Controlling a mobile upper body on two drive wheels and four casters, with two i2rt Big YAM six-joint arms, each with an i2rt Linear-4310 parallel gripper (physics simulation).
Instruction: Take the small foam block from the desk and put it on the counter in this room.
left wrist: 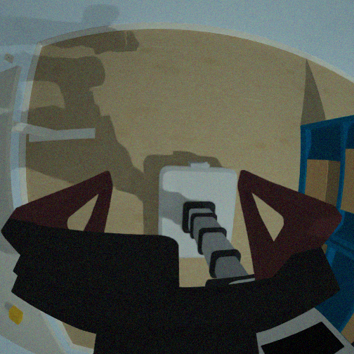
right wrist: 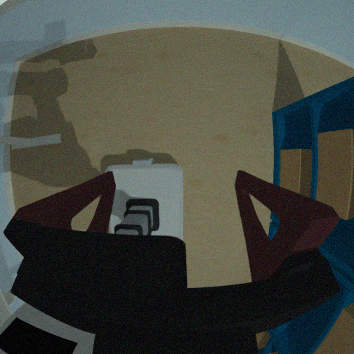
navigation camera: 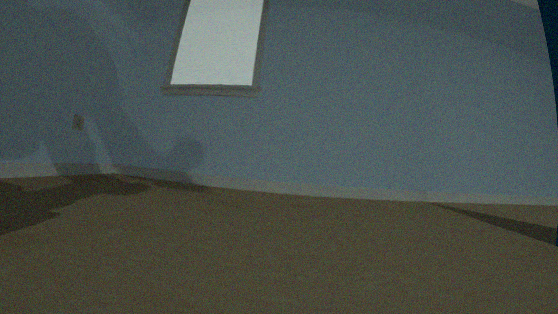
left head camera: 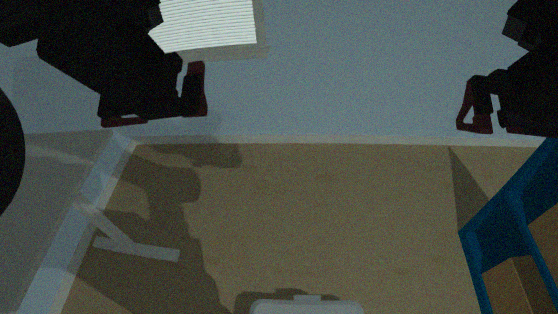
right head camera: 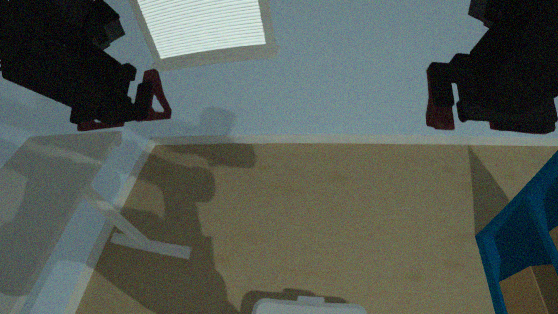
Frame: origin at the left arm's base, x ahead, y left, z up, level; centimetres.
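Seen in the pictures: left gripper, fingertip midpoint: (left head camera: 175,115) (right head camera: 145,118); right gripper, fingertip midpoint: (left head camera: 482,126) (right head camera: 459,122).
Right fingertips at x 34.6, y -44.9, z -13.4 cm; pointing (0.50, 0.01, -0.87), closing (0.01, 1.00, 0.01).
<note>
A point is followed by its place in that frame.
A small yellow block (left wrist: 16,315) lies on the pale grey desk (left wrist: 10,280) (left head camera: 45,200) @(x 36.9, y 64.5, z -46.0 cm) at the lower left of the left wrist view. The desk's surface runs along the left of both head views, partly in shadow. My left gripper (left head camera: 152,120) (right head camera: 130,120) @(x 35.7, y -0.8, z -13.0 cm) (left wrist: 174,177) is open and empty, high above the floor, to the right of the block in the left wrist view and apart from it. My right gripper (left head camera: 502,129) (right head camera: 480,122) @(x 34.6, y -44.9, z -13.4 cm) (right wrist: 174,177) is open and empty, farther from the desk. The block does not show in the head views. No counter shows.
A blue shelf unit (left head camera: 470,245) @(x 62.4, y -126.9, z -133.3 cm) (right head camera: 487,250) @(x 62.8, y -126.7, z -133.4 cm) (left wrist: 303,160) (right wrist: 276,140) with brown boxes (right wrist: 335,170) stands at the right. A white desk foot (left head camera: 150,251) (right head camera: 160,247) (left wrist: 65,135) rests on the floor at the left. A wall with a window (left head camera: 215,25) @(x 156.9, y 31.9, z -41.5 cm) (navigation camera: 215,45) @(x 156.8, y 47.0, z -16.5 cm) is ahead.
</note>
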